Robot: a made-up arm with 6 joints.
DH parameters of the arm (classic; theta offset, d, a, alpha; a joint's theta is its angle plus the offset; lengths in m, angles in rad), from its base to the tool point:
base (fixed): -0.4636 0 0.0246 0
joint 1: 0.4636 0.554 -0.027 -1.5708
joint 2: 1.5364 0 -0.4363 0
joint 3: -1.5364 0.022 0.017 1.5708
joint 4: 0 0.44 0.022 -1.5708
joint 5: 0 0 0.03 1.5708
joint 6: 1.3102 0 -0.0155 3.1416
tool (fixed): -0.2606 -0.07 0 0
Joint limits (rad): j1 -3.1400..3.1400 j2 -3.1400..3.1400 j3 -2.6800..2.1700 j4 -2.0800..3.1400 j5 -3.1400..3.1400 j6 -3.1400..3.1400
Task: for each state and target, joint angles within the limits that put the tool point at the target. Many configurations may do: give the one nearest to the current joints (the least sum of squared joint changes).
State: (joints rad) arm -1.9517 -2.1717 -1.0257 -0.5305 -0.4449 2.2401
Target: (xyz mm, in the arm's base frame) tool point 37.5 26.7 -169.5
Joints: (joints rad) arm -1.8502 -2.2875 -1.5723 -0.6344 -0.3826 2.2000
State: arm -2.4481 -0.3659 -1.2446 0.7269 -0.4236 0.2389
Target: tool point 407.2 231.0 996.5
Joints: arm -2.5394 0.2393 -1.8515 0.7243 -0.5191 0.2059
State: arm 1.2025 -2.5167 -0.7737 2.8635 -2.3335 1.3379
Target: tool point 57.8 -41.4 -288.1
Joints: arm 1.8885 -2.8058 -0.7321 2.2027 -2.1708 1.5246
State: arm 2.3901 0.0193 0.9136 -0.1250 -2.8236 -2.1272
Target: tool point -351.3 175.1 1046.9
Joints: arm 2.5947 0.1969 1.1967 -0.1407 -2.8848 -2.1243
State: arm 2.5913 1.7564 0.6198 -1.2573 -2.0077 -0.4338
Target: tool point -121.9 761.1 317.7
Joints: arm 1.6723 1.6483 0.4774 -1.2101 -1.9577 -0.4221
